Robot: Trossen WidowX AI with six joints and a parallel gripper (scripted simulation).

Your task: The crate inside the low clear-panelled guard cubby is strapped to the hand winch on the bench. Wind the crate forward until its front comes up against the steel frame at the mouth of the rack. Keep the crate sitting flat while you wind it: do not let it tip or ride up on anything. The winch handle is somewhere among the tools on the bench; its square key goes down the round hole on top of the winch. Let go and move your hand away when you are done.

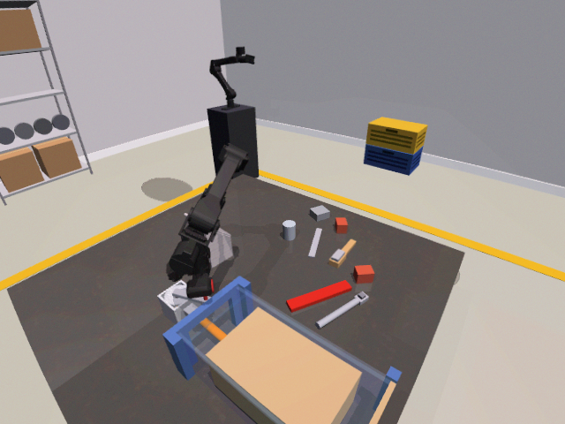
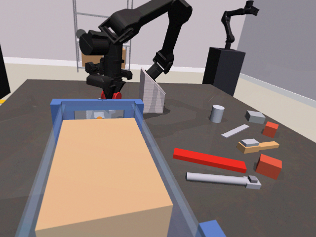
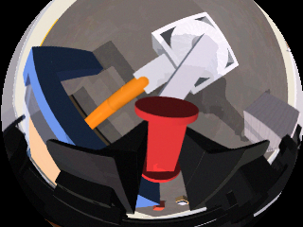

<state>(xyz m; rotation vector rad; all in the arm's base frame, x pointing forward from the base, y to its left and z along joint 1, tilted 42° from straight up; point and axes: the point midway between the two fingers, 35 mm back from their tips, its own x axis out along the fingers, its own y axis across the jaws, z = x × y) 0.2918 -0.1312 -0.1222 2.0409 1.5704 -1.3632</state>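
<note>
The winch handle lies 3 cm behind my gripper tip, 2 cm to the right of it and 2 cm below it. Round my gripper tip: white winch: 10 cm behind, 6 cm to the right, 10 cm below; clear-panelled cubby: 32 cm ahead, 1 cm below; red knob: 1 cm above.
</note>
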